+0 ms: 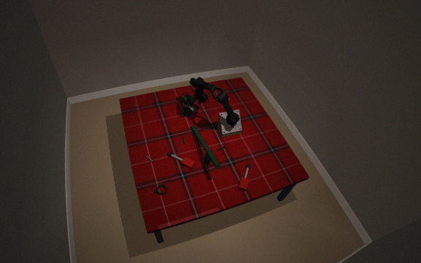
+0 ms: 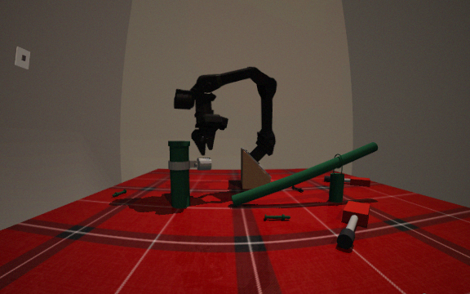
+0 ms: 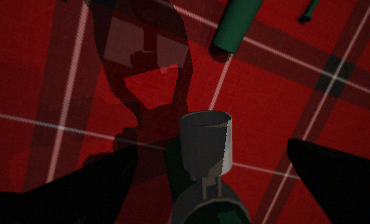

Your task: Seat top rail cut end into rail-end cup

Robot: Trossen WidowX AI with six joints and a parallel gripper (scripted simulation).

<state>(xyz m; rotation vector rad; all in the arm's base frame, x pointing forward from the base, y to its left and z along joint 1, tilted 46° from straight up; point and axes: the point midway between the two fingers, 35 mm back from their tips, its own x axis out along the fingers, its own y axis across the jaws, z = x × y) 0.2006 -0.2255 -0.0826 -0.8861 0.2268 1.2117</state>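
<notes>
Right now my gripper tip is 20 mm short of the grey rail-end cup, 20 mm to the left of it and 40 mm above it. The rest, counted from my gripper tip: short green post 90 mm ahead, 440 mm to the left, 60 mm below.
</notes>
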